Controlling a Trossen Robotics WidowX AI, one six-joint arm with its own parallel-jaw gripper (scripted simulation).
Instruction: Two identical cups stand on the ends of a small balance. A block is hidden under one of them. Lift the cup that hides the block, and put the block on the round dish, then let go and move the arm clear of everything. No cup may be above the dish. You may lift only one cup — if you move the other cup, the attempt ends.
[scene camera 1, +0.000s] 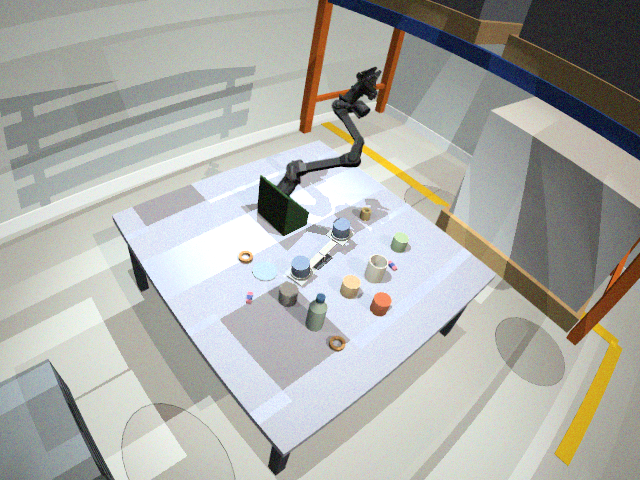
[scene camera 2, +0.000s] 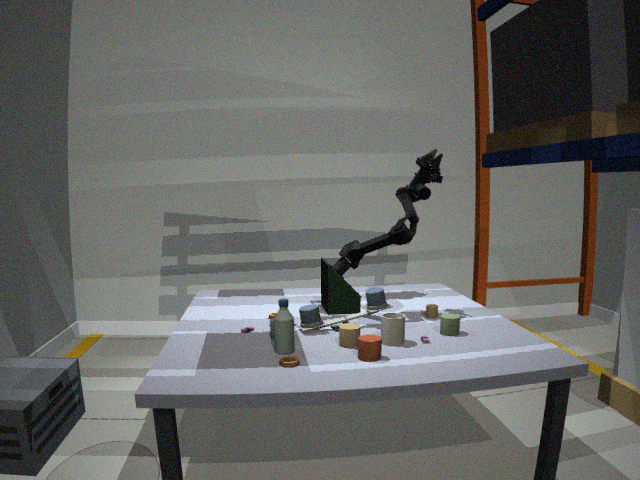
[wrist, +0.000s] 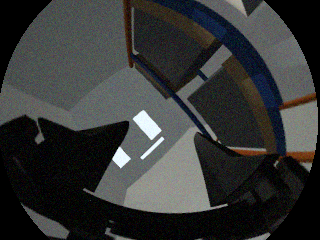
Scene:
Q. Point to a bottle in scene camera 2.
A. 283, 321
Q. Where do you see my gripper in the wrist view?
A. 162, 130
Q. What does my gripper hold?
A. Nothing.

